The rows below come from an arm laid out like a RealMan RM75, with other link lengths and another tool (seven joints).
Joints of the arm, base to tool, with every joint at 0 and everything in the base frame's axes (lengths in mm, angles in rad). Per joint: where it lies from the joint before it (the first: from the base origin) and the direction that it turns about. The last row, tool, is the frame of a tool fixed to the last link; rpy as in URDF.
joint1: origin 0 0 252.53 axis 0 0 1
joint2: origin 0 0 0 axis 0 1 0
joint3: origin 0 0 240.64 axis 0 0 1
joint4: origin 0 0 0 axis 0 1 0
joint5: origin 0 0 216.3 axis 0 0 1
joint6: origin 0 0 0 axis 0 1 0
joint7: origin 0 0 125.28 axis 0 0 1
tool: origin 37 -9 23 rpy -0.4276 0 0.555
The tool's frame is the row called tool.
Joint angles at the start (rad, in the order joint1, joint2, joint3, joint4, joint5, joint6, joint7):
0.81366 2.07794 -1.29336 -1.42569 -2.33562 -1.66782 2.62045
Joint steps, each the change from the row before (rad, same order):
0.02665 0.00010 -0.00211 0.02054 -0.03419 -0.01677 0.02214
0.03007 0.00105 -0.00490 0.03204 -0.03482 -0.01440 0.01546
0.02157 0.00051 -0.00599 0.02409 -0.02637 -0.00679 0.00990
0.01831 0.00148 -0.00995 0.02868 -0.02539 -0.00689 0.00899
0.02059 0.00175 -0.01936 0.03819 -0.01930 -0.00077 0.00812
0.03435 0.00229 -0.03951 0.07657 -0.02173 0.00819 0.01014
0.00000 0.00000 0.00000 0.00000 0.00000 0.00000 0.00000
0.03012 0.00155 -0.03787 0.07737 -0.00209 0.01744 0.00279
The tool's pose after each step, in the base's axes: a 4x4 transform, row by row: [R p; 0 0 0 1], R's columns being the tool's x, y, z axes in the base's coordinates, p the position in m. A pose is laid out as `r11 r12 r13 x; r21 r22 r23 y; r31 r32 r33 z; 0 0 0 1`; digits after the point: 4 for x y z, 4 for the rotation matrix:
0.4581 -0.8682 -0.1908 0.0905; -0.8870 -0.4604 -0.0344 0.3496; -0.0579 0.1850 -0.9810 0.0302; 0 0 0 1
0.4437 -0.8835 -0.1501 0.0904; -0.8957 -0.4428 -0.0416 0.3510; -0.0297 0.1529 -0.9878 0.0281; 0 0 0 1
0.4350 -0.8926 -0.1186 0.0903; -0.9004 -0.4327 -0.0452 0.3524; -0.0110 0.1264 -0.9919 0.0264; 0 0 0 1
0.4220 -0.9027 -0.0841 0.0919; -0.9065 -0.4187 -0.0539 0.3527; 0.0134 0.0990 -0.9950 0.0236; 0 0 0 1
0.4104 -0.9107 -0.0481 0.0932; -0.9108 -0.4067 -0.0708 0.3527; 0.0449 0.0729 -0.9963 0.0183; 0 0 0 1
0.3892 -0.9211 0.0105 0.0967; -0.9156 -0.3881 -0.1052 0.3522; 0.1009 0.0314 -0.9944 0.0073; 0 0 0 1
0.3892 -0.9211 0.0105 0.0967; -0.9156 -0.3881 -0.1052 0.3522; 0.1009 0.0314 -0.9944 0.0073; 0 0 0 1
0.3715 -0.9270 0.0516 0.1003; -0.9162 -0.3750 -0.1413 0.3514; 0.1503 0.0052 -0.9886 -0.0039; 0 0 0 1

